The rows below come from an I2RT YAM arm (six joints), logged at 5 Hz.
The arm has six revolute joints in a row. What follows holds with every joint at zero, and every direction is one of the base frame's. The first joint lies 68 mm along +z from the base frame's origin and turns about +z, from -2.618 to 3.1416 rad. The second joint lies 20 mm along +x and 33.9 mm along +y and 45.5 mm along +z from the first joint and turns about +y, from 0 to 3.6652 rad. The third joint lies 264 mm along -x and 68.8 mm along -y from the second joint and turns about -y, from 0 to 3.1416 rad. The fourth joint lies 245 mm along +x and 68.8 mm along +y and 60 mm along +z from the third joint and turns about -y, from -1.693 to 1.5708 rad. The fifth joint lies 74 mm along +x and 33.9 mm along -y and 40.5 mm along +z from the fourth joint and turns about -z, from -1.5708 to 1.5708 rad. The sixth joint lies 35.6 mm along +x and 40.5 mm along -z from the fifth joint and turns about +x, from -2.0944 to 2.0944 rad. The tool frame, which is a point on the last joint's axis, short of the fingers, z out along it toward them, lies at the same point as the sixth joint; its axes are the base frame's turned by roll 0, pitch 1.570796 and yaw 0 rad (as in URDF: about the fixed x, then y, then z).
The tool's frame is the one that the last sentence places.
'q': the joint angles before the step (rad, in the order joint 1, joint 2, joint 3, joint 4, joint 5, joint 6). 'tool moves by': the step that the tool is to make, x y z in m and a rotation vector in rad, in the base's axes. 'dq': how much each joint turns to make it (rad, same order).
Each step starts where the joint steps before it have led.
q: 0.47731, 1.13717, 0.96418, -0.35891, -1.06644, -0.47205
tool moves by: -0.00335, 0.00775, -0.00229, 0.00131, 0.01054, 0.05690
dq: 0.03338, 0.01353, 0.00369, -0.01163, -0.02332, -0.01454
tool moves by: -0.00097, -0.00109, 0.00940, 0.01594, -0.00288, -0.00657
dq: -0.00217, -0.01016, 0.02053, 0.00460, -0.00260, 0.02818
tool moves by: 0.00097, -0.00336, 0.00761, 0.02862, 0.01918, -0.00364
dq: -0.01610, -0.00837, 0.00972, 0.02721, -0.02728, 0.05414
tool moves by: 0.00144, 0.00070, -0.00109, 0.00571, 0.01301, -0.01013
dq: 0.00000, 0.00147, -0.01003, 0.03256, 0.00408, 0.03318
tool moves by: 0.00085, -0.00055, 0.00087, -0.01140, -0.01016, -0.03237
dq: -0.00137, -0.00233, 0.00284, -0.00138, 0.03437, 0.00024
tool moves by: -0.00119, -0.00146, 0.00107, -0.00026, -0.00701, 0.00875
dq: -0.00372, -0.00393, 0.00492, -0.01916, -0.00967, -0.01851
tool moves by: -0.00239, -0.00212, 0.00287, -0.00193, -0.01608, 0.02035
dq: -0.00443, -0.00465, 0.01587, -0.04538, -0.01792, -0.04285
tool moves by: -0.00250, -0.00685, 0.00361, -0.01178, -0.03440, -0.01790
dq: -0.02066, -0.01767, 0.01293, -0.05359, 0.00998, -0.05403
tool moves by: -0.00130, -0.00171, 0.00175, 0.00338, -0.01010, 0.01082
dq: -0.00511, -0.00406, 0.00644, -0.01796, -0.01320, -0.02015
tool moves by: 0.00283, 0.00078, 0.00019, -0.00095, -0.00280, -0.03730
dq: 0.00001, 0.00077, -0.00733, 0.04117, 0.03379, 0.03483
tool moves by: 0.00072, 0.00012, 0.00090, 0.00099, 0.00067, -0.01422
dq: -0.00002, -0.00083, -0.00057, 0.01341, 0.01210, 0.01575
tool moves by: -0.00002, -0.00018, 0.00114, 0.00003, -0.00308, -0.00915
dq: 0.00000, -0.00221, 0.00131, 0.00444, 0.00878, 0.00593
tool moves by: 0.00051, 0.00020, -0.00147, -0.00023, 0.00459, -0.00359
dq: -0.00002, 0.00064, -0.00592, 0.00803, 0.00240, 0.00653
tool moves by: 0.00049, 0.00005, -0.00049, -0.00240, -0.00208, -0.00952
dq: 0.00002, -0.00018, -0.00262, 0.00575, 0.00992, 0.00289
